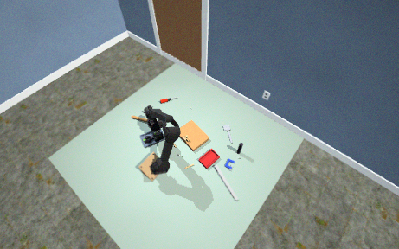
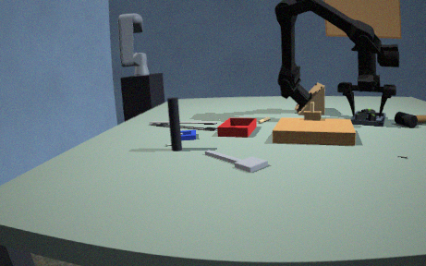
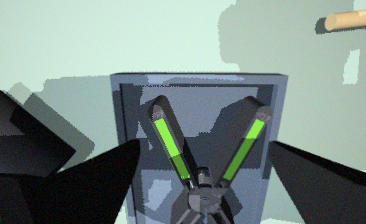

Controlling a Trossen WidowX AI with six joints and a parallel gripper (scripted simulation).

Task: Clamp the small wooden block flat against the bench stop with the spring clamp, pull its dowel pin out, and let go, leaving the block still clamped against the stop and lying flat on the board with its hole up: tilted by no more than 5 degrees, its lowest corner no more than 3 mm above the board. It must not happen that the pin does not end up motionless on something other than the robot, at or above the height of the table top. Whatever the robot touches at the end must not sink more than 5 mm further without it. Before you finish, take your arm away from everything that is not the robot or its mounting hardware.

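My hand is 30 mm past the blue-grey tray, 20 mm to the right of it and 50 mm above it. Round my hand: screw (10 mm ahead, 220 mm to the right, 50 mm below); small wooden block (120 mm ahead, 190 mm to the right, 10 mm below); dowel pin (120 mm ahead, 190 mm to the right).
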